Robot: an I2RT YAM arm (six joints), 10 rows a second.
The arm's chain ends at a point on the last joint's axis. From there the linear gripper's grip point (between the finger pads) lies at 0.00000 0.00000 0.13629 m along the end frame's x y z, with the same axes.
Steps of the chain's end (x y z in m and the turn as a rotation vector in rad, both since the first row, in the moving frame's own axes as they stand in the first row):
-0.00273 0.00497 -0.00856 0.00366 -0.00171 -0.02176
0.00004 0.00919 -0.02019 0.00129 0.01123 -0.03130
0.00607 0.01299 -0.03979 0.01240 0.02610 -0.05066
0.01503 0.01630 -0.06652 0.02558 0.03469 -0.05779
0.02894 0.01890 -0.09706 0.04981 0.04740 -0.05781
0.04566 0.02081 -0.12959 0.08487 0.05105 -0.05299
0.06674 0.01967 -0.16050 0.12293 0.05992 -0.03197
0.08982 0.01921 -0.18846 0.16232 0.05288 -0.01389
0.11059 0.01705 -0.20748 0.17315 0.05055 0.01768
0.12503 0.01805 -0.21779 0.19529 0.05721 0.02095
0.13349 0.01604 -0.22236 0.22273 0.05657 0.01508
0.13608 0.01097 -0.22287 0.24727 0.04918 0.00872
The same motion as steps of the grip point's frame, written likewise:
-0.00297 0.00447 -0.00856 0.00366 -0.00171 -0.02176
0.00157 0.00899 -0.02020 0.00129 0.01123 -0.03130
0.00958 0.01121 -0.03985 0.01240 0.02610 -0.05066
0.01965 0.01268 -0.06665 0.02558 0.03469 -0.05779
0.03520 0.01193 -0.09738 0.04981 0.04740 -0.05781
0.05230 0.00908 -0.13026 0.08487 0.05105 -0.05299
0.07461 0.00284 -0.16177 0.12293 0.05992 -0.03197
0.09684 -0.00285 -0.19044 0.16232 0.05288 -0.01389
0.11765 -0.00636 -0.20969 0.17315 0.05055 0.01768
0.13305 -0.00830 -0.22060 0.19529 0.05721 0.02095
0.14136 -0.01399 -0.22594 0.22273 0.05657 0.01508
0.14286 -0.02235 -0.22718 0.24727 0.04918 0.00872

